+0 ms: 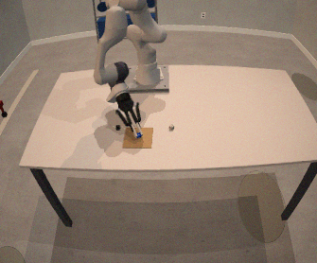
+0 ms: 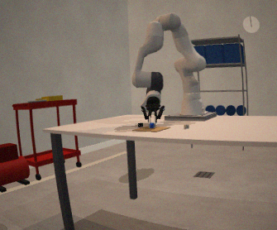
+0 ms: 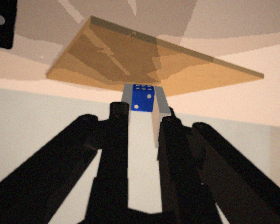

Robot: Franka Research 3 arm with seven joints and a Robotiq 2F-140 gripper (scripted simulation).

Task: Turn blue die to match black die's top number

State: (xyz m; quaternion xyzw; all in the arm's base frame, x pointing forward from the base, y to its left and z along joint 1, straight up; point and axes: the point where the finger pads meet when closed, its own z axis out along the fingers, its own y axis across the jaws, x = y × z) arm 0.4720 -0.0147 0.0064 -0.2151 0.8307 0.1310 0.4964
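My hand is 2 cm short of the blue die, 2 cm above it and 1 cm to the right of it. From my hand the other things lie so: white die 17 cm to the left, 5 cm behind, 3 cm below; tan mat 3 cm below, 2 cm ahead, 1 cm to the left; black die 11 cm to the right, 4 cm behind, 3 cm below.
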